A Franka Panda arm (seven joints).
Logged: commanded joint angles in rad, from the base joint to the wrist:
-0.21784 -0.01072 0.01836 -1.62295 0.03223 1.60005 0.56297
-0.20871 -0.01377 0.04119 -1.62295 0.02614 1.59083 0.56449
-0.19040 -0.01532 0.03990 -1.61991 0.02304 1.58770 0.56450
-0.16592 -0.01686 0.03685 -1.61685 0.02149 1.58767 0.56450
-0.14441 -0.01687 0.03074 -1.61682 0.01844 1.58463 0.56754
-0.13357 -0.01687 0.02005 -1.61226 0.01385 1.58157 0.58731
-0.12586 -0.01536 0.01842 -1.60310 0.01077 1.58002 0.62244
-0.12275 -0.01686 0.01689 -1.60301 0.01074 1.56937 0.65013
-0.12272 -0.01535 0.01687 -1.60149 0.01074 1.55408 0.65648
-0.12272 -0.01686 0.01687 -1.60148 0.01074 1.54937 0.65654
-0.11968 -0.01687 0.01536 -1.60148 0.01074 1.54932 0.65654
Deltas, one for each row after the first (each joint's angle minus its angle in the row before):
0.00913 -0.00305 0.02283 0.00000 -0.00609 -0.00922 0.00152
0.01831 -0.00155 -0.00129 0.00304 -0.00310 -0.00313 0.00001
0.02448 -0.00154 -0.00305 0.00306 -0.00155 -0.00003 0.00000
0.02151 -0.00001 -0.00611 0.00003 -0.00305 -0.00304 0.00304
0.01084 0.00000 -0.01069 0.00456 -0.00459 -0.00306 0.01977
0.00771 0.00151 -0.00163 0.00916 -0.00308 -0.00155 0.03513
0.00311 -0.00150 -0.00153 0.00009 -0.00003 -0.01065 0.02769
0.00003 0.00151 -0.00002 0.00152 0.00000 -0.01529 0.00635
0.00000 -0.00151 0.00000 0.00001 0.00000 -0.00471 0.00006
0.00304 -0.00001 -0.00151 0.00000 0.00000 -0.00005 0.00000

